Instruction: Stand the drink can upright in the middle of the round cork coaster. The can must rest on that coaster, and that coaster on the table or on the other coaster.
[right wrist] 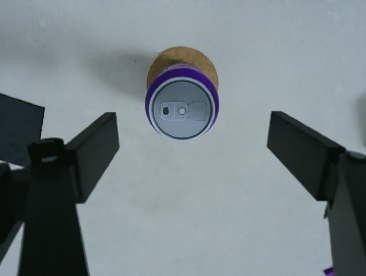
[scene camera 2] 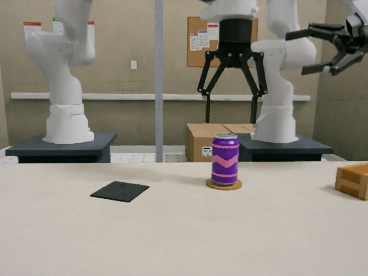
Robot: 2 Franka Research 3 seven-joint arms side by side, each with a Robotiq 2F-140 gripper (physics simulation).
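Note:
The purple drink can (scene camera 2: 225, 159) (right wrist: 182, 109) stands upright on the round cork coaster (scene camera 2: 224, 186) (right wrist: 202, 62), with cork showing around its base. The coaster lies flat on the table. A black square coaster (scene camera 2: 120, 191) (right wrist: 19, 128) lies flat, left of the can in both views. My right gripper (scene camera 2: 230, 120) (right wrist: 193, 129) is open and empty, pointing down above the can, its fingertips higher than the can's top and apart from it. My left gripper (scene camera 2: 295, 53) is open and empty, high at the right edge of scene camera 2.
A wooden box (scene camera 2: 351, 189) stands on the table (scene camera 2: 185, 235) at the right edge. Behind the table are a cardboard box (scene camera 2: 197, 142), the two arm pedestals and a grey vertical post (scene camera 2: 159, 80). A small purple thing shows at the lower right corner of the right wrist view.

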